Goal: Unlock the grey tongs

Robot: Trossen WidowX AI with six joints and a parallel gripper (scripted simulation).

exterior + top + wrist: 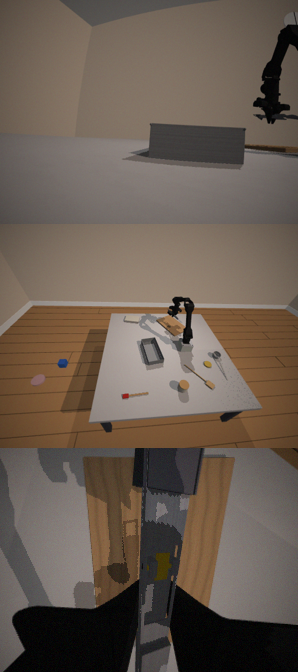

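My gripper tip is now 20 mm short of the yellow lock piece, 20 mm to the left of it and 40 mm below it. The rest, counted from my gripper tip: cream block 510 mm ahead, 30 mm to the right, 110 mm below; then roasting tin 240 mm ahead, 500 mm to the left, 90 mm below; then wooden board 10 mm behind, 10 mm to the left, 110 mm below.
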